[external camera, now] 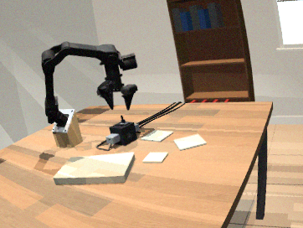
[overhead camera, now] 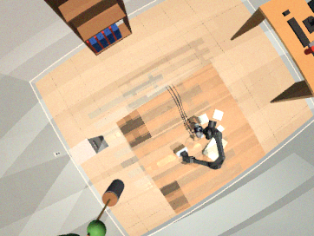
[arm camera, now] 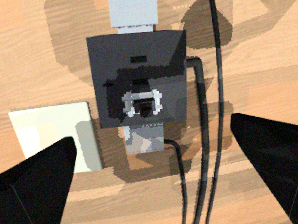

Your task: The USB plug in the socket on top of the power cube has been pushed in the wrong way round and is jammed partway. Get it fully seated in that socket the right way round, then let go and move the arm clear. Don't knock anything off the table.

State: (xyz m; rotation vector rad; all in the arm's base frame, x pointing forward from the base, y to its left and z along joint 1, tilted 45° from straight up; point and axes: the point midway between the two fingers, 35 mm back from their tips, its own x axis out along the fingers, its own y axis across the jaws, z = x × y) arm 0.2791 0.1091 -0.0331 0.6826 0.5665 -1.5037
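Right now the dark USB plug is 5 cm below my gripper tip. From my gripper tip the other things lie so: silver-framed socket: 7 cm below; then flat white slab: 29 cm to the right, 12 cm below, 7 cm ahead.
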